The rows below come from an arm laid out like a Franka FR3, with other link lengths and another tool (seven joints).
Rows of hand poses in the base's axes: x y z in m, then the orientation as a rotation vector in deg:
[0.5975 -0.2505 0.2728 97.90 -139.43 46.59]
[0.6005 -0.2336 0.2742 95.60 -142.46 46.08]
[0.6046 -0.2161 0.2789 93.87 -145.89 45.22]
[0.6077 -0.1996 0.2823 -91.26 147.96 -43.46]
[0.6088 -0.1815 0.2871 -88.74 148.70 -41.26]
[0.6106 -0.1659 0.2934 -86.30 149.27 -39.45]
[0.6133 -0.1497 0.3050 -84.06 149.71 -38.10]
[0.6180 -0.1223 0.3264 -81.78 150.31 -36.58]
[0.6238 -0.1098 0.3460 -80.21 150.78 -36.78]
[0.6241 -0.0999 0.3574 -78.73 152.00 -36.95]
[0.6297 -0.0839 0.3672 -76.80 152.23 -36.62]
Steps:
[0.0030 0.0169 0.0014 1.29 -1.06 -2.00]
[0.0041 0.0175 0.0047 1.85 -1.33 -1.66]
[0.0031 0.0165 0.0034 2.04 -1.09 -1.67]
[0.0011 0.0181 0.0048 1.89 -0.64 -1.29]
[0.0018 0.0156 0.0063 1.65 -0.71 -1.22]
[0.0027 0.0162 0.0116 1.33 -0.72 -1.13]
[0.0047 0.0274 0.0214 1.40 -0.57 -1.23]
[0.0058 0.0125 0.0196 0.12 -0.50 -0.98]
[0.0003 0.0099 0.0114 -0.07 0.13 -1.29]
[0.0056 0.0160 0.0098 0.59 -0.78 -1.01]

